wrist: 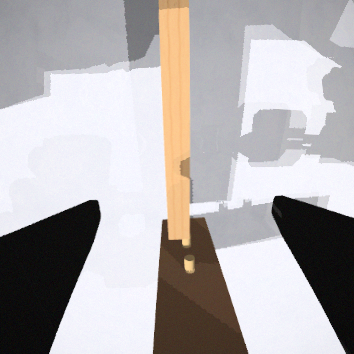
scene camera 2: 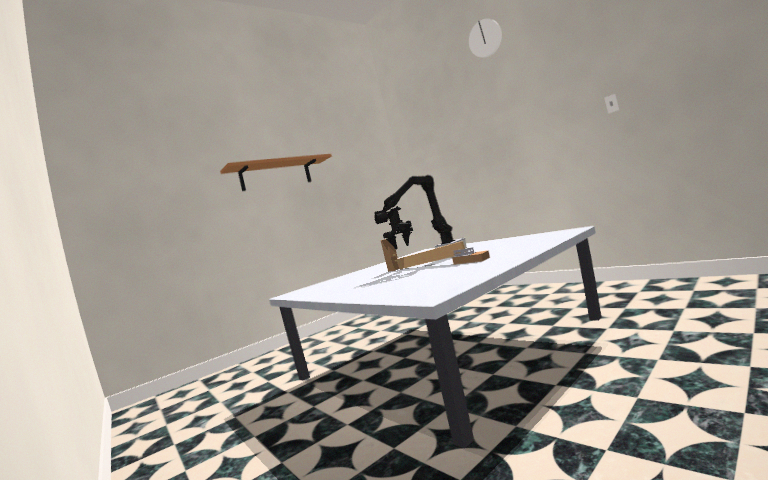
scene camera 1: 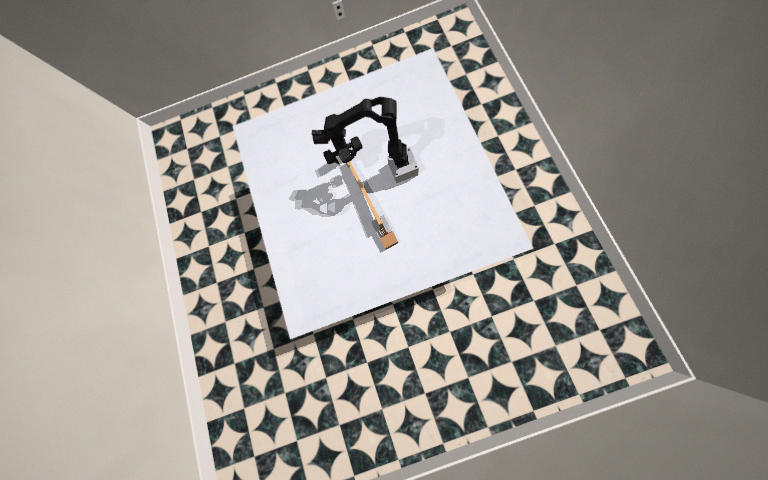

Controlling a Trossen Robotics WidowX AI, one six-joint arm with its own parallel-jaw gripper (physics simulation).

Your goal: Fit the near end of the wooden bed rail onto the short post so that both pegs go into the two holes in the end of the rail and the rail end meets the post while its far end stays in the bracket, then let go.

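Places are measured from the arm's base along level axes (x ahead, y left, z up), in centimetres.
Where they show: gripper, between the fingertips: (wrist: pixel 187 206) (scene camera 2: pixel 402 247); arm's base, origin of its link: (scene camera 2: pixel 448 242) (scene camera 1: pixel 401 161).
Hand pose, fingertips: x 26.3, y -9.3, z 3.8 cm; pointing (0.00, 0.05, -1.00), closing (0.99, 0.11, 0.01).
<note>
Each offset is from my fingertips to the centre of the thing. "spot": to the spot under its first point. Level surfaces: height alone.
The wooden bed rail @(dx -2.3, dy +16.1, dz -6.7 cm) (scene camera 1: pixel 368 199) (scene camera 2: pixel 428 256) (wrist: pixel 175 110) slopes down from the metal bracket @(dx -5.0, dy +37.4, dz -8.1 cm) (scene camera 2: pixel 464 251) to its near end by the short post @(spot: dx +3.9, dy -7.8, dz -3.4 cm) (scene camera 2: pixel 389 256) (wrist: pixel 195 310). Its far end is at the bracket; how it seats there is too small to tell. In the wrist view the upper peg @(spot: dx +1.1, dy -6.2, dz -2.9 cm) (wrist: pixel 189 264) is bare and stands clear of the rail end. The lower peg @(spot: dx +1.2, dy -6.5, dz -6.1 cm) (wrist: pixel 186 242) is partly covered by the rail end, which sits low and slightly left of the pegs. The holes are hidden. My gripper (scene camera 1: pixel 343 152) (scene camera 2: pixel 399 242) (wrist: pixel 187 206) is open and empty, above the near end and post.
An orange-brown wooden block @(dx -5.5, dy +40.5, dz -10.0 cm) (scene camera 1: pixel 389 240) (scene camera 2: pixel 472 258) is at the bracket end of the rail. The arm's base plate (scene camera 1: pixel 404 169) is on the white table @(dz -11.7 cm) (scene camera 1: pixel 453 215) (scene camera 2: pixel 362 300), to one side of the rail. A wall shelf (scene camera 2: pixel 277 163) hangs behind.
</note>
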